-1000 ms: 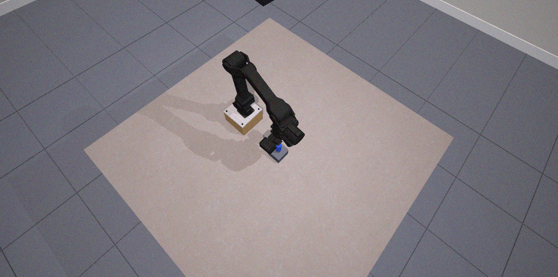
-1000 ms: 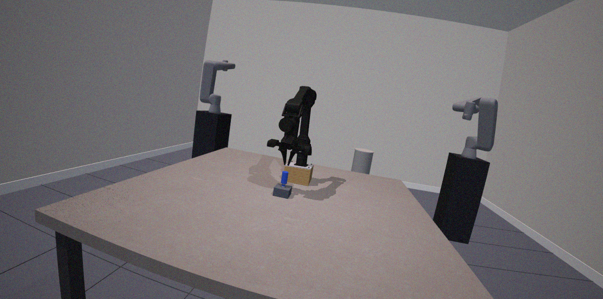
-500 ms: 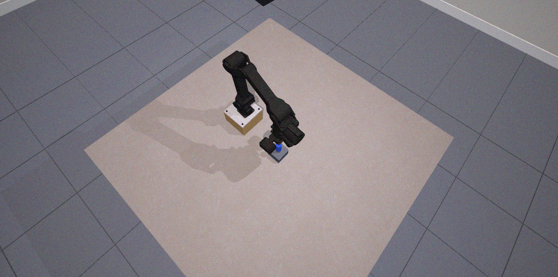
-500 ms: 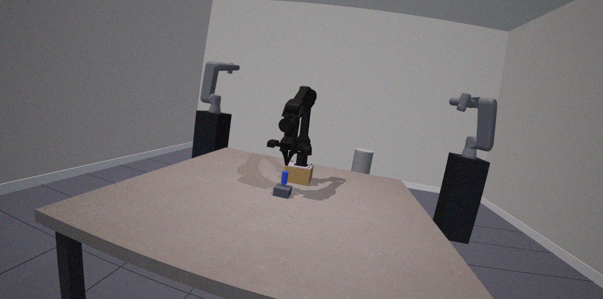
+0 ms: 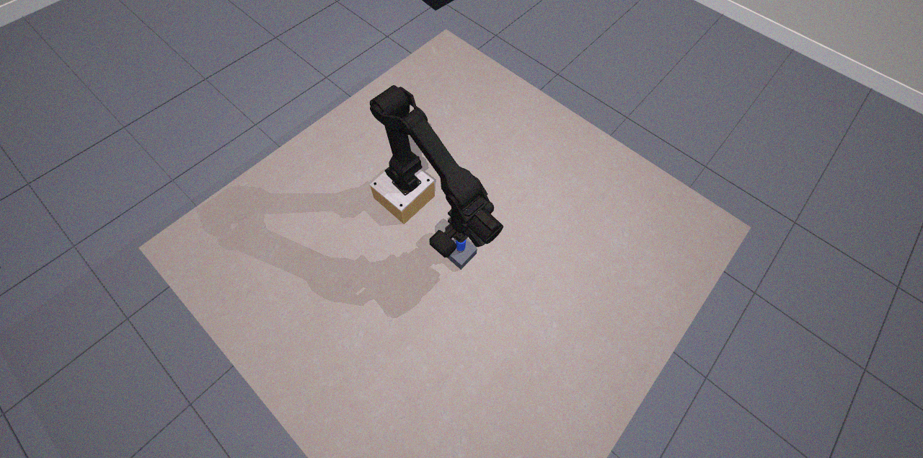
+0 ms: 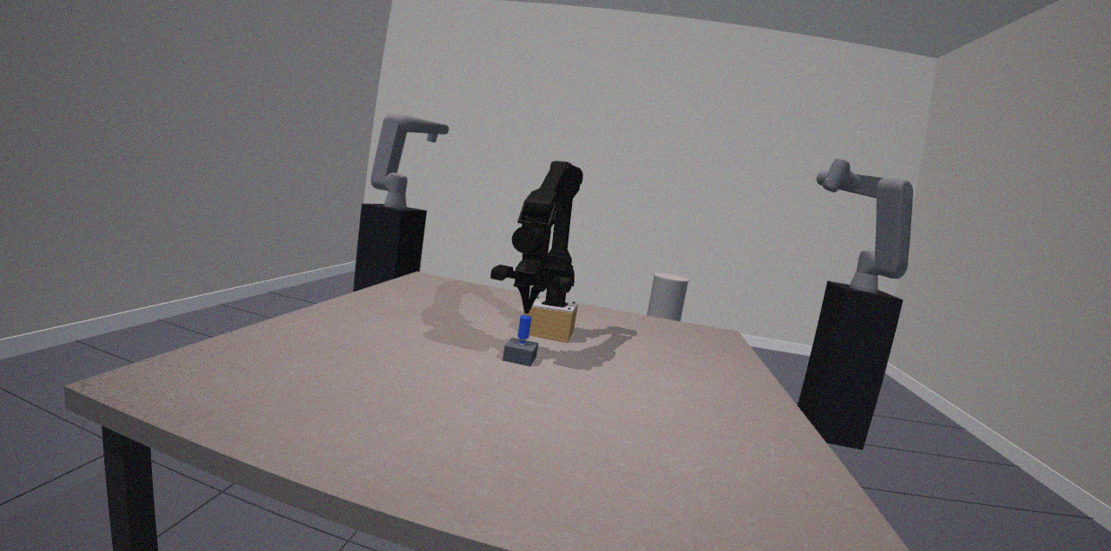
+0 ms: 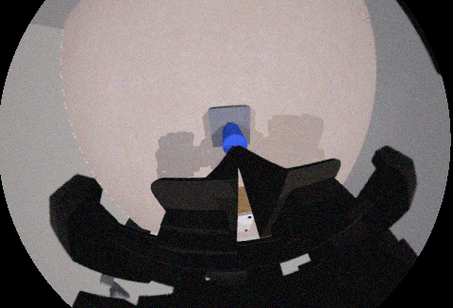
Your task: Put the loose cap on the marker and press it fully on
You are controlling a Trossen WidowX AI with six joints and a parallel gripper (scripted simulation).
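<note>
Now: gripper tip 3 cm above the blue cap. Round my gripper tip: holder block (10 cm below).
</note>
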